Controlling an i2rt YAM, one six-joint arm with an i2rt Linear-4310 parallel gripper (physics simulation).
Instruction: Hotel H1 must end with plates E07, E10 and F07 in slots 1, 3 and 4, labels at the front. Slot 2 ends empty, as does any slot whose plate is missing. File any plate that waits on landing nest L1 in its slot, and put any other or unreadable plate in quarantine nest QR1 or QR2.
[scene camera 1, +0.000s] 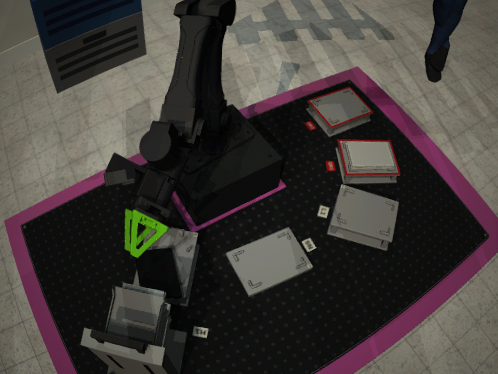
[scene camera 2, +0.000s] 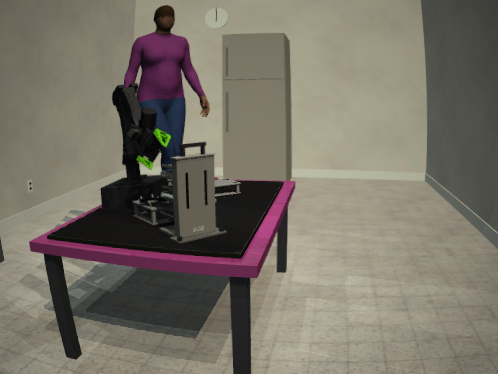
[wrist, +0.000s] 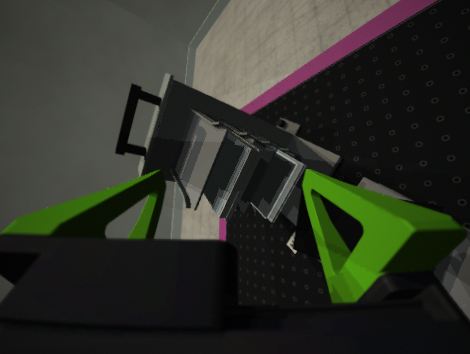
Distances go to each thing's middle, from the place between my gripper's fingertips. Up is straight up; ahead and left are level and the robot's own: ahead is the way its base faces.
I see the pale plate (wrist: 284, 171) 12 cm below my hand, 9 cm ahead of it and 6 cm to the right of it. Round my hand: nest N6 (scene camera 1: 267, 262) (29 cm to the left, 23 cm below, 9 cm ahead).
